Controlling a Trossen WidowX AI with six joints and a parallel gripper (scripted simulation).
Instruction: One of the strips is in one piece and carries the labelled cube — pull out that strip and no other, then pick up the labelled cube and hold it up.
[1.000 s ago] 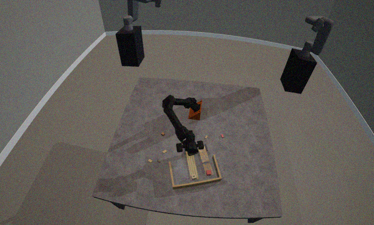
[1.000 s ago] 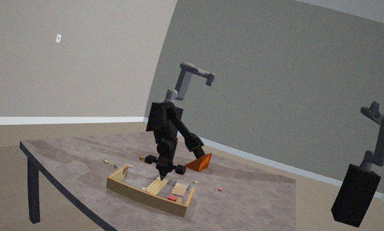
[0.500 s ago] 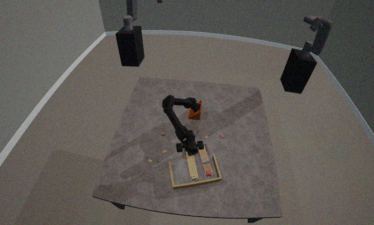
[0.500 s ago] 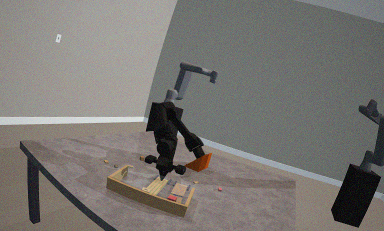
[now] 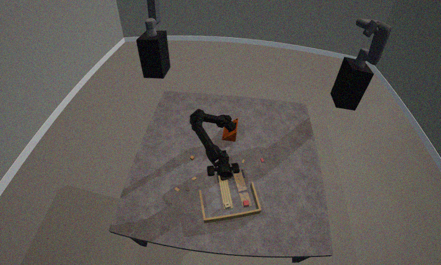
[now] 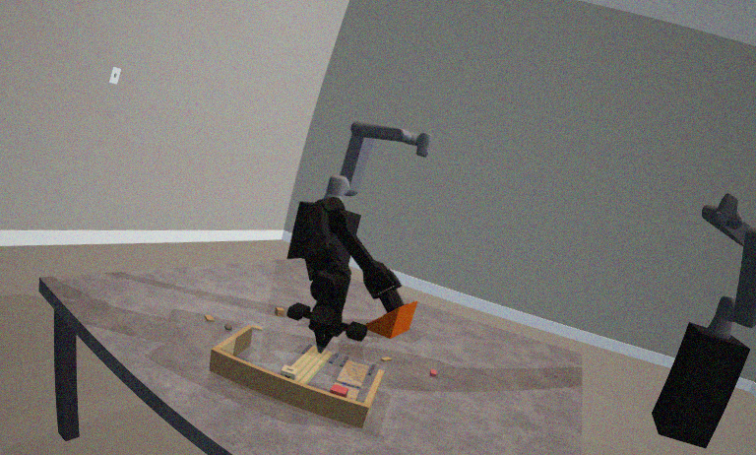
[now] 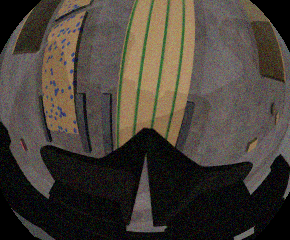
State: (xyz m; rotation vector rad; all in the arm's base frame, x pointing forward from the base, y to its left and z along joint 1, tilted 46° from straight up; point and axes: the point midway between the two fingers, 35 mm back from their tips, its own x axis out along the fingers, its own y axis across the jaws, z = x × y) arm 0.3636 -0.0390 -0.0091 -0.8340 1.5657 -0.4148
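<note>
The blue-speckled strip lies 20 mm ahead of my gripper tip and 110 mm to the left of it.
</note>
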